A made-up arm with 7 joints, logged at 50 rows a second.
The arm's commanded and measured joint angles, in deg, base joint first. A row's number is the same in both.
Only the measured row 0 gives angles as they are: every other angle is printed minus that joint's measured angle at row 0.
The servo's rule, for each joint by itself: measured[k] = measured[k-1] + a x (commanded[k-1-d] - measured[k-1]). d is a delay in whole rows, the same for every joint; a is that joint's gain. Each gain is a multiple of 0.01, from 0.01 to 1. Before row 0 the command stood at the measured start. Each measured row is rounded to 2 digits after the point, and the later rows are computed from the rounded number. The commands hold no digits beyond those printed.
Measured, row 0:
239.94, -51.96, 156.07, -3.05, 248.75, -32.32, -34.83
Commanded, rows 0 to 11:
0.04, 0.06, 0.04, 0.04, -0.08, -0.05, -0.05
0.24, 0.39, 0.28, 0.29, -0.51, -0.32, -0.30
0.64, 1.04, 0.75, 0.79, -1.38, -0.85, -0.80
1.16, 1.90, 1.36, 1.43, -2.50, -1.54, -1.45
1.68, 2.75, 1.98, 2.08, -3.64, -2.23, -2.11
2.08, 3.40, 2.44, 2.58, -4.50, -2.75, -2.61
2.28, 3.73, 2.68, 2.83, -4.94, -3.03, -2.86
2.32, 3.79, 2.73, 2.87, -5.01, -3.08, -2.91
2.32, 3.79, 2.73, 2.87, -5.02, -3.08, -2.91
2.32, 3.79, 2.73, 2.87, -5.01, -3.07, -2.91
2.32, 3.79, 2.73, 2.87, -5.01, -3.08, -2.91
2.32, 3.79, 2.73, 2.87, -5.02, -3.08, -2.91
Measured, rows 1 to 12:
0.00, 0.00, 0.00, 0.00, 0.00, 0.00, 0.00
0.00, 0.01, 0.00, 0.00, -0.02, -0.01, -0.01
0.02, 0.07, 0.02, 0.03, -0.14, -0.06, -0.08
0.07, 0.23, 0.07, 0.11, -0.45, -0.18, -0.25
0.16, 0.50, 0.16, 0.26, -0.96, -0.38, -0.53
0.28, 0.86, 0.29, 0.46, -1.63, -0.66, -0.89
0.42, 1.27, 0.44, 0.69, -2.35, -0.97, -1.29
0.57, 1.66, 0.60, 0.93, -3.00, -1.28, -1.65
0.71, 2.00, 0.75, 1.14, -3.50, -1.55, -1.94
0.84, 2.29, 0.89, 1.33, -3.88, -1.78, -2.16
0.96, 2.53, 1.02, 1.50, -4.16, -1.97, -2.33
1.07, 2.73, 1.14, 1.65, -4.37, -2.14, -2.46
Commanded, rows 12 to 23:
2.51, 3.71, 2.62, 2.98, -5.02, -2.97, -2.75
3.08, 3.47, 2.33, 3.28, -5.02, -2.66, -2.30
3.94, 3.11, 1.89, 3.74, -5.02, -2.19, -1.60
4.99, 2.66, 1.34, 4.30, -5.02, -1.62, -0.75
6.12, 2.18, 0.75, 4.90, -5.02, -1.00, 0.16
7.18, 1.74, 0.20, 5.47, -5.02, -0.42, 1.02
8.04, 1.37, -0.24, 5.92, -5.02, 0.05, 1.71
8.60, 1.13, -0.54, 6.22, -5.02, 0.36, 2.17
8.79, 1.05, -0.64, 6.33, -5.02, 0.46, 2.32
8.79, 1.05, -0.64, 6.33, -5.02, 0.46, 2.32
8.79, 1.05, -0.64, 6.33, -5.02, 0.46, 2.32
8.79, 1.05, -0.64, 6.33, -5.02, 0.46, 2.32
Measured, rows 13 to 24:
1.17, 2.90, 1.25, 1.78, -4.53, -2.28, -2.56
1.28, 3.03, 1.35, 1.91, -4.65, -2.38, -2.60
1.42, 3.10, 1.42, 2.06, -4.74, -2.42, -2.53
1.62, 3.10, 1.45, 2.24, -4.81, -2.39, -2.32
1.89, 3.03, 1.44, 2.47, -4.86, -2.27, -1.96
2.23, 2.89, 1.39, 2.74, -4.90, -2.08, -1.47
2.63, 2.71, 1.31, 3.04, -4.93, -1.83, -0.90
3.06, 2.50, 1.20, 3.36, -4.95, -1.55, -0.30
3.50, 2.28, 1.08, 3.67, -4.97, -1.26, 0.27
3.92, 2.08, 0.96, 3.96, -4.98, -1.00, 0.74
4.31, 1.92, 0.85, 4.22, -4.99, -0.78, 1.10
4.67, 1.78, 0.75, 4.45, -5.00, -0.59, 1.38

